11 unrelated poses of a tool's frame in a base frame.
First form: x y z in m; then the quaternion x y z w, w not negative.
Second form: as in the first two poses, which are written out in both.
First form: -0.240, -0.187, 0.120, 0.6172, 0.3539, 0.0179, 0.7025
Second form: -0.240, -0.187, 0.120, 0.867, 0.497, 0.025, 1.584
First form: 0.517, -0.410, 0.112, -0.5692, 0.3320, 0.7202, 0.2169
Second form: 0.517, -0.410, 0.112, -0.583, 0.340, 0.738, 2.704
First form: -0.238, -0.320, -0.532, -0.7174, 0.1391, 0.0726, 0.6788
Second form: -0.238, -0.320, -0.532, -0.977, 0.189, 0.099, 1.649
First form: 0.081, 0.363, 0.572, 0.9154, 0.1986, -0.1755, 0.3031
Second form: 0.081, 0.363, 0.572, 0.961, 0.208, -0.184, 2.526
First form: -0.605, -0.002, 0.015, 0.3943, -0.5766, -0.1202, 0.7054
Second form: -0.605, -0.002, 0.015, 0.556, -0.813, -0.170, 1.576
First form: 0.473, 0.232, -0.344, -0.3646, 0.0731, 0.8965, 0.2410
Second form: 0.473, 0.232, -0.344, -0.376, 0.075, 0.924, 2.655
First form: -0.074, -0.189, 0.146, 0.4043, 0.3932, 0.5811, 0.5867
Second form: -0.074, -0.189, 0.146, 0.499, 0.486, 0.718, 1.888
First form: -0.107, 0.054, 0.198, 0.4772, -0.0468, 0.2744, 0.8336
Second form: -0.107, 0.054, 0.198, 0.864, -0.085, 0.497, 1.171
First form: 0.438, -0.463, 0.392, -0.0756, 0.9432, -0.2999, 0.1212
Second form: 0.438, -0.463, 0.392, -0.076, 0.950, -0.302, 2.899
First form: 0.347, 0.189, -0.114, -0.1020, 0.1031, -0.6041, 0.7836
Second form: 0.347, 0.189, -0.114, -0.164, 0.166, -0.972, 1.341
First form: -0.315, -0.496, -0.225, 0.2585, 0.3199, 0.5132, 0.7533
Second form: -0.315, -0.496, -0.225, 0.393, 0.486, 0.780, 1.435
